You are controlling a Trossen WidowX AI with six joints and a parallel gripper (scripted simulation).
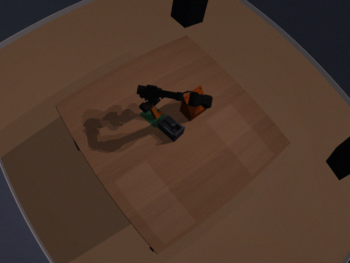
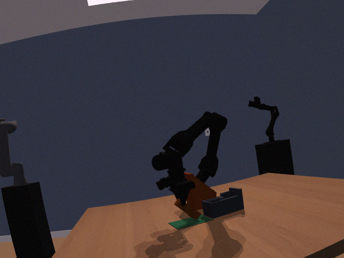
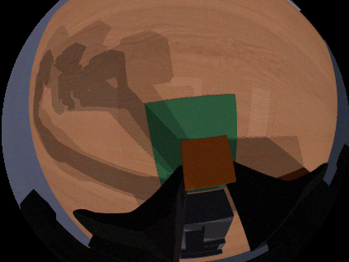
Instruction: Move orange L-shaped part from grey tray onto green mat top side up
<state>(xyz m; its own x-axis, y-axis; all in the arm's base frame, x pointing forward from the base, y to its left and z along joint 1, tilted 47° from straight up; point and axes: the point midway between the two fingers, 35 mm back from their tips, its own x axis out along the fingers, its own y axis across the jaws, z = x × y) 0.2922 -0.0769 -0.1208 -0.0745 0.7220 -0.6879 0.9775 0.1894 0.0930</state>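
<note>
The orange L-shaped part lies 20 mm behind my gripper tip, 30 mm to the left of it and 30 mm below it. The rest, counted from my gripper tip: green mat 10 mm behind, 20 mm to the left, 90 mm below.
</note>
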